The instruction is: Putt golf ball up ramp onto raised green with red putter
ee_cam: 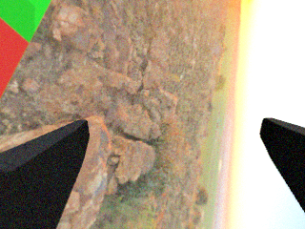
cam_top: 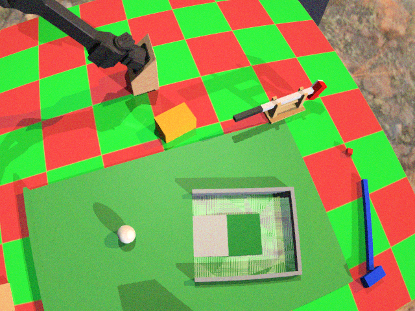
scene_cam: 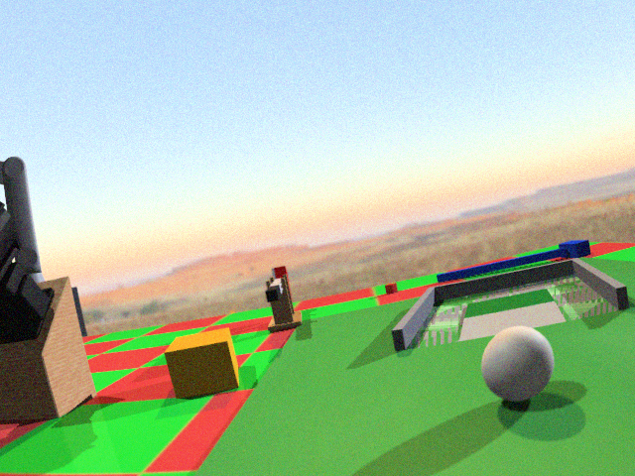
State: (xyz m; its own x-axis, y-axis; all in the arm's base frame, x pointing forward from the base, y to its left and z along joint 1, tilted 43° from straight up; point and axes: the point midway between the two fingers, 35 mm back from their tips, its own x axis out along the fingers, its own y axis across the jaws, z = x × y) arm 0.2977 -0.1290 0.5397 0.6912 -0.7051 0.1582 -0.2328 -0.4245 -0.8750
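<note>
My gripper tip is now 11 cm past the wooden stand, 84 cm to the right of it and 35 cm above it. Round my gripper tip: green mat 16 cm ahead, 46 cm to the left, 39 cm below; then white golf ball 11 cm ahead, 34 cm to the left, 37 cm below; then blue putter 30 cm ahead, 92 cm to the left, 38 cm below.
</note>
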